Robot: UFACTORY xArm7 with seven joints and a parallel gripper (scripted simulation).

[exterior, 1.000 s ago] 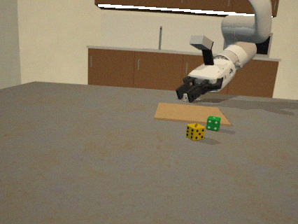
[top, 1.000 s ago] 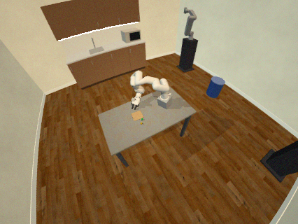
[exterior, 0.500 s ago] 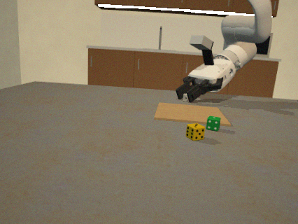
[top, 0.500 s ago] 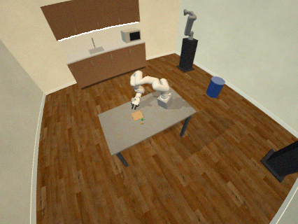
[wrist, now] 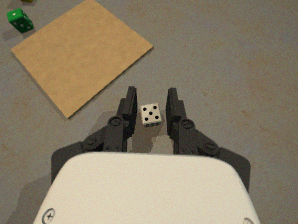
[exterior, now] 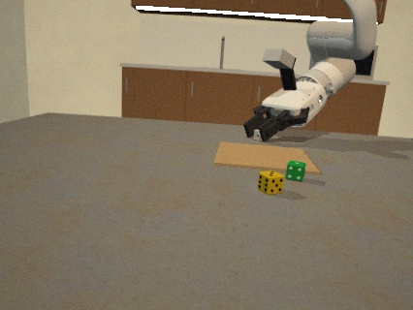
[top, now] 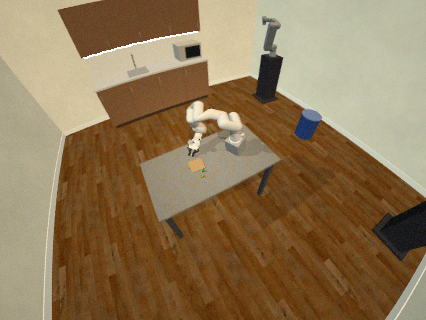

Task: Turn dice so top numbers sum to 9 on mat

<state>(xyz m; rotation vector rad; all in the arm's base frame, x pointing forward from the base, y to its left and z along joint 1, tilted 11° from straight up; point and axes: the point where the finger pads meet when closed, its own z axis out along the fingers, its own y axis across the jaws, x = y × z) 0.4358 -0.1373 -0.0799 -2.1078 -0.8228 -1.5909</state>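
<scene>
The white die is 1 cm below my hand. From my hand the other things lie so: tan mat (14 cm to the left, 2 cm below); then green die (3 cm behind, 23 cm to the left, 1 cm below); then yellow die (1 cm ahead, 29 cm to the left, 1 cm below).
</scene>
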